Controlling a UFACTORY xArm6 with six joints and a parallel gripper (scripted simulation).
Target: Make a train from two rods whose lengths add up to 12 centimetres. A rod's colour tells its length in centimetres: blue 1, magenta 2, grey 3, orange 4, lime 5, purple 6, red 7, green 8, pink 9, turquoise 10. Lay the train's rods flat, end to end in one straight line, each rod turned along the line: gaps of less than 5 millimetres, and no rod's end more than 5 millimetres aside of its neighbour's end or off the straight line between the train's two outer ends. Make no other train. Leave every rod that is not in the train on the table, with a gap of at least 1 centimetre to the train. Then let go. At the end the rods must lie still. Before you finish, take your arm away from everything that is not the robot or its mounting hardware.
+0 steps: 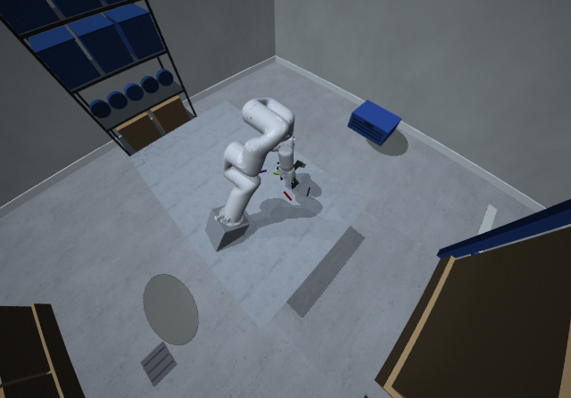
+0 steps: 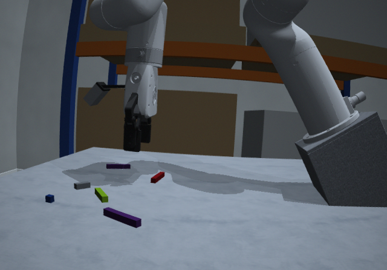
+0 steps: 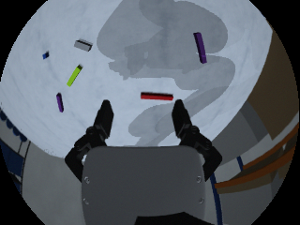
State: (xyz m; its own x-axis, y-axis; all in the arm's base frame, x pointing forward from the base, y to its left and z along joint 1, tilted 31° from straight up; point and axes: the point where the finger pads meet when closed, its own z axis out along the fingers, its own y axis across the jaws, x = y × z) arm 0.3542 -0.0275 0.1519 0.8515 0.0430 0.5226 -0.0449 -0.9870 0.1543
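The lime rod is 30 mm ahead of my hand, 130 mm to the left of it and 80 mm below it. Round my hand: red rod: 40 mm behind, 40 mm to the right, 80 mm below; small blue rod: 100 mm ahead, 190 mm to the left, 80 mm below; grey rod: 80 mm ahead, 90 mm to the left, 80 mm below.
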